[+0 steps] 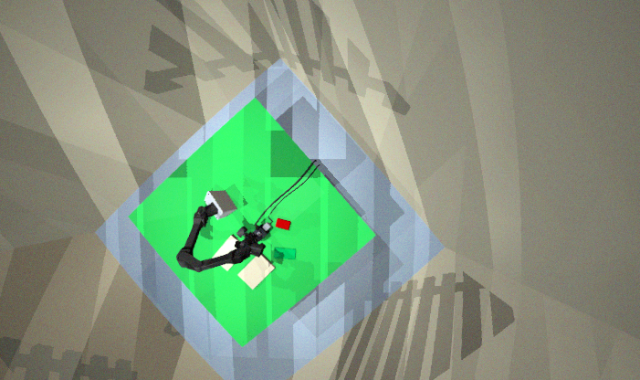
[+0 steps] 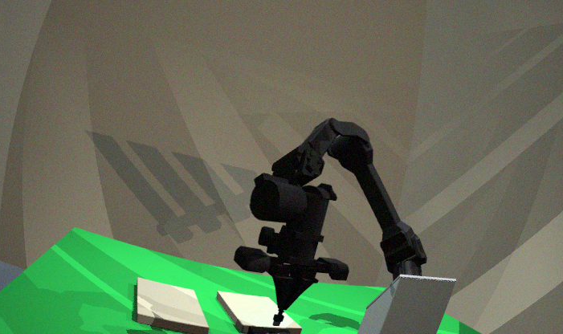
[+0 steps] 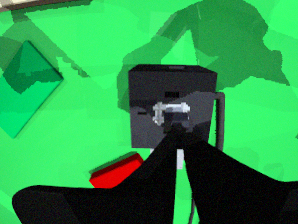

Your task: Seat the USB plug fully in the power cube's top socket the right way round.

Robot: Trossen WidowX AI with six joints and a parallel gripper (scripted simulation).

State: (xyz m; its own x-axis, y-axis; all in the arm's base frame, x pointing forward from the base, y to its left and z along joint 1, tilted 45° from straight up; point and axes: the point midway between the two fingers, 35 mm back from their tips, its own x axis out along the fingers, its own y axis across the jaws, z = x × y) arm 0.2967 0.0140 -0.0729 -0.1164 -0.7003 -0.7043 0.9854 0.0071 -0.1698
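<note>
Right now my gripper tip is 2 cm above the usb plug. Also, from my gripper tip: red block 6 cm ahead, 15 cm to the left, 12 cm below; then dark green translucent piece 22 cm ahead, 2 cm to the left, 13 cm below.
</note>
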